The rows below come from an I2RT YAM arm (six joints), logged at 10 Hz.
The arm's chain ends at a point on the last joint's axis. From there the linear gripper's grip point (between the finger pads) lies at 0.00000 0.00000 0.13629 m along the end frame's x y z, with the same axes.
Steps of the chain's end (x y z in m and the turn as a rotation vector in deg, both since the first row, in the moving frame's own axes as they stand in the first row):
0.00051, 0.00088, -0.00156, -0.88, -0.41, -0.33
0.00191, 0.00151, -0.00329, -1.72, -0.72, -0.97
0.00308, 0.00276, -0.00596, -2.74, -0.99, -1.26
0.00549, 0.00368, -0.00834, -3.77, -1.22, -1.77
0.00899, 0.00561, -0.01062, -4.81, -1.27, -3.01
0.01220, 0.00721, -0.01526, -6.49, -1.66, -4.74
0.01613, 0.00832, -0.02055, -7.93, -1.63, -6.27
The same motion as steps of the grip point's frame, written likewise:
-0.00046, 0.00298, -0.00158, -0.88, -0.41, -0.33
0.00023, 0.00561, -0.00336, -1.72, -0.72, -0.97
0.00080, 0.00930, -0.00614, -2.74, -0.99, -1.26
0.00273, 0.01268, -0.00867, -3.77, -1.22, -1.77
0.00627, 0.01711, -0.01113, -4.81, -1.27, -3.01
0.00890, 0.02276, -0.01619, -6.49, -1.66, -4.74
0.01330, 0.02729, -0.02191, -7.93, -1.63, -6.27

